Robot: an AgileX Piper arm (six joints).
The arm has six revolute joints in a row. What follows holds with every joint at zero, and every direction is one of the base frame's.
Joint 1 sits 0.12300 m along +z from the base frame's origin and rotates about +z.
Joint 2 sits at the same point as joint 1 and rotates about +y.
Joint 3 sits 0.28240 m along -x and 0.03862 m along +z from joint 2 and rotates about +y.
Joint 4 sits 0.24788 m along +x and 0.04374 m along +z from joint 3 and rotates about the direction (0.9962, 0, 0.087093).
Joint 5 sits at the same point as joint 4 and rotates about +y.
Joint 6 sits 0.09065 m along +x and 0.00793 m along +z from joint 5 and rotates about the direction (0.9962, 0, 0.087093).
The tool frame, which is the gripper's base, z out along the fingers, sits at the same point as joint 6; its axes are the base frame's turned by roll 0.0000, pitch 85.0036 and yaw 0.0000 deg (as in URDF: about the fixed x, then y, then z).
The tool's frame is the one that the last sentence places.
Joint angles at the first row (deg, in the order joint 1, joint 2, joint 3, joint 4, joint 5, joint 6):
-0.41 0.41 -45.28 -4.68 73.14 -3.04
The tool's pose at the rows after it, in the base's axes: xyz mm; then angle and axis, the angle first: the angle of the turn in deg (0 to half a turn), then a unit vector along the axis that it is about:
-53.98, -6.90, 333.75, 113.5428, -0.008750, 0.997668, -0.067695
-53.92, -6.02, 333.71, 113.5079, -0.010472, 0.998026, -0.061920
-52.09, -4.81, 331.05, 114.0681, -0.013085, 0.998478, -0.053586
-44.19, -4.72, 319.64, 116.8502, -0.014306, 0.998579, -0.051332
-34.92, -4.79, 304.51, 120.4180, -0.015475, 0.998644, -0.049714
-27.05, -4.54, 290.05, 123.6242, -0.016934, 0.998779, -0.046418
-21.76, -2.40, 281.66, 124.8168, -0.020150, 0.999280, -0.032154
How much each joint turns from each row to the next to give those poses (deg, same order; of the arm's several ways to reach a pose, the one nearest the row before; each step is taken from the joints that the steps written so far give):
0.01 0.00 0.00 -0.12 0.00 0.00
-0.01 0.00 0.00 0.58 0.00 0.00
0.00 -0.04 0.65 0.81 0.00 0.00
0.00 0.00 2.79 0.10 0.00 0.00
0.01 0.01 3.57 -0.01 0.00 0.00
-0.01 -0.01 3.33 0.20 -0.11 0.00
0.00 0.00 2.09 1.43 -0.83 0.00

